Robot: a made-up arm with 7 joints. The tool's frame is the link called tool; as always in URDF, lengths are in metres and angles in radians.
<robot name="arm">
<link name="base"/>
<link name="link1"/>
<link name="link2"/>
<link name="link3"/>
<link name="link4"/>
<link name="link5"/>
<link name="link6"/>
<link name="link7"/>
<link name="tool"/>
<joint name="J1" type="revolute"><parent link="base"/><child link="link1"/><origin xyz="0 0 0.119" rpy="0 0 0"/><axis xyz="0 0 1"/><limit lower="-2.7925" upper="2.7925" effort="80" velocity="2.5"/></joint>
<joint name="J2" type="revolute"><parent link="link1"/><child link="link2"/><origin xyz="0 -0.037 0.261" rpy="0 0 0"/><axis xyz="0 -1 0"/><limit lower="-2.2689" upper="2.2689" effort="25" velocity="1.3"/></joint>
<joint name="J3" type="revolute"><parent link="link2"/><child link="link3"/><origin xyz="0 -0.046 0.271" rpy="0 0 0"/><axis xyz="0 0 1"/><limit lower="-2.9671" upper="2.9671" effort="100" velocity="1.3"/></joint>
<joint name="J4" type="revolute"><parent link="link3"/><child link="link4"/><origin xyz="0.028 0.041 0.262" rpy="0 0 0"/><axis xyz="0 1 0"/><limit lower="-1.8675" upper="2.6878" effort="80" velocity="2"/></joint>
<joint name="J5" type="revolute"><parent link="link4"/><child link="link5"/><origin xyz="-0.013 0.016 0.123" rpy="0 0 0"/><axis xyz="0 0 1"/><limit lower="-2.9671" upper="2.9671" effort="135" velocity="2.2"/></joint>
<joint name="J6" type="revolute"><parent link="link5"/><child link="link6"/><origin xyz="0 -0.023 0.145" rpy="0 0 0"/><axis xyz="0 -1 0"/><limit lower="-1.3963" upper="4.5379" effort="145" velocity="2.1"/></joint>
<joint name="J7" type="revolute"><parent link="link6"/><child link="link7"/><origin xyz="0.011 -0.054 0.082" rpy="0 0 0"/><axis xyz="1 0 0"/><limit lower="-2.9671" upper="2.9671" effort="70" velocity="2.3"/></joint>
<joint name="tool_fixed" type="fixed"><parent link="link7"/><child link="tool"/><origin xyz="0 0 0" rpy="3.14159 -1.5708 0"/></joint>
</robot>
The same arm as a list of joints. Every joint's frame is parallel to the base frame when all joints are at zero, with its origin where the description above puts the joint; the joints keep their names.
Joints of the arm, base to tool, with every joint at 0 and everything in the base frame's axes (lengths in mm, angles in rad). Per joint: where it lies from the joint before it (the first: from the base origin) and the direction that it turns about. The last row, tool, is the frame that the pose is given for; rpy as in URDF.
J1: axis +z xyz 0.0 0.0 119.0
J2: axis -y xyz 0.0 -37.0 261.0
J3: axis +z xyz 0.0 -46.0 271.0
J4: axis +y xyz 28.0 41.0 262.0
J5: axis +z xyz -13.0 16.0 123.0
J6: axis -y xyz 0.0 -23.0 145.0
J7: axis +x xyz 11.0 -54.0 82.0
tool: xyz 0.0 0.0 0.0 rpy 3.1416 -1.5708 0.0000
Joint limits (rad, base to tool): -2.7925..2.7925 -2.2689..2.2689 -2.9671..2.9671 -1.8675..2.6878 -2.9671..2.9671 -1.3963..4.5379 -2.9671..2.9671

